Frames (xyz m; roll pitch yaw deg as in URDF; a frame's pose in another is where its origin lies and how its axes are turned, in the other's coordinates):
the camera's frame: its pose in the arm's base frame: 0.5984 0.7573 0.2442 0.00 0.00 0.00
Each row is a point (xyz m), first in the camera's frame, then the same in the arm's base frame.
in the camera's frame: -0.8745 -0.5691 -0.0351
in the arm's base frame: -0.2761 0.1882 0.2091
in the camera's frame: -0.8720 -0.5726 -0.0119
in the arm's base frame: -0.2736 0.1847 0.2323
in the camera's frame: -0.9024 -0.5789 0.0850
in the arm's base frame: -0.3040 0.1784 0.3292
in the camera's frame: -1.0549 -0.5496 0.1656
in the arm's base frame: -0.4565 0.2077 0.4098
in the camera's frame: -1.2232 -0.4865 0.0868
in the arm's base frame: -0.6248 0.2708 0.3310
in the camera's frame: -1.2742 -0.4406 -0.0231
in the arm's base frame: -0.6758 0.3167 0.2211
